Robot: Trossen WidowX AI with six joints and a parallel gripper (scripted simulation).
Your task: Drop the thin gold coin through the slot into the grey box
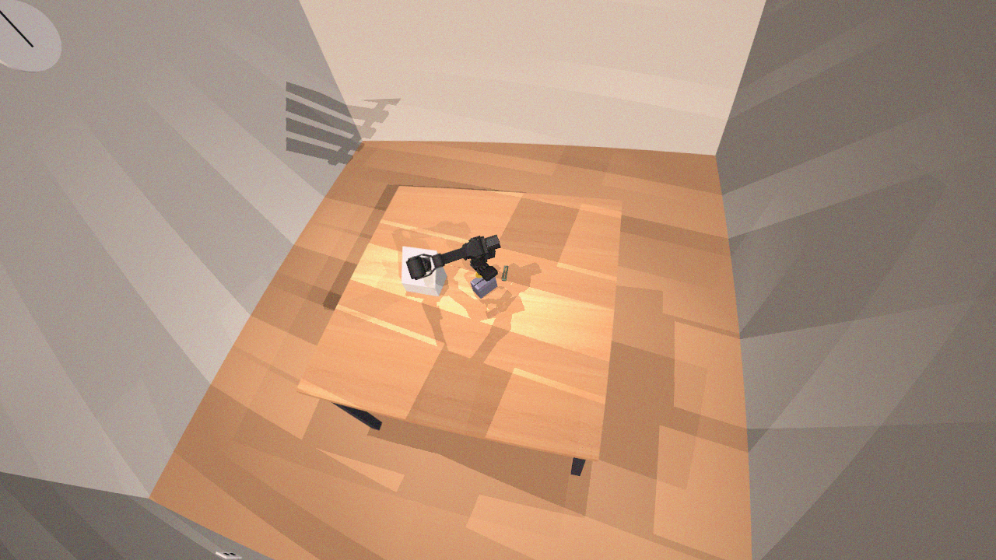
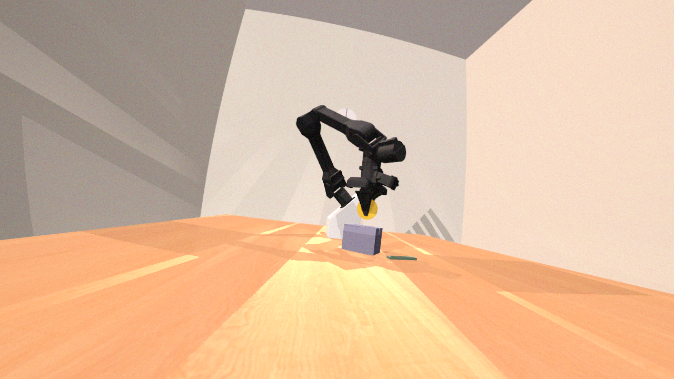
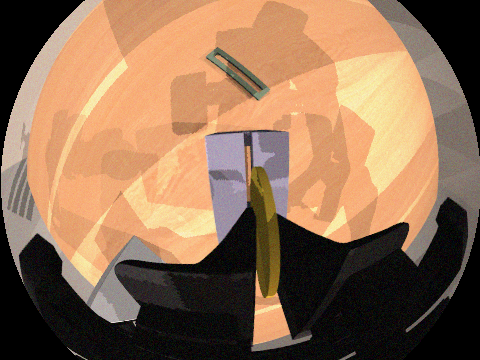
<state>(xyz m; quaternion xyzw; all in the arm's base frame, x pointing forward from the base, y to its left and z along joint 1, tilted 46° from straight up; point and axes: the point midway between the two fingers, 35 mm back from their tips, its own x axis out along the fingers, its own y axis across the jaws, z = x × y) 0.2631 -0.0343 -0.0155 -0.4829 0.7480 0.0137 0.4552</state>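
Now: gripper tip 20 mm below the gold coin.
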